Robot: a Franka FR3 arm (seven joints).
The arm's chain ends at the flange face. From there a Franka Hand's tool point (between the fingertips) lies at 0.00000 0.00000 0.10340 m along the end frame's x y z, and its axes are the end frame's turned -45 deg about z.
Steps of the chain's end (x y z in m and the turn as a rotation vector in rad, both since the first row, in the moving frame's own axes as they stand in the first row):
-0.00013, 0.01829, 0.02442, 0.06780, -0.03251, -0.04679
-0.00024, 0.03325, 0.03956, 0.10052, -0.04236, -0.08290
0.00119, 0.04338, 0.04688, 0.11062, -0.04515, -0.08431
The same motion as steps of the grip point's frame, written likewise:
-0.01062, 0.00546, 0.02413, 0.07093, 0.02495, -0.04679
-0.01987, 0.01275, 0.03895, 0.10103, 0.04113, -0.08290
-0.02554, 0.01997, 0.04614, 0.11015, 0.04629, -0.08431

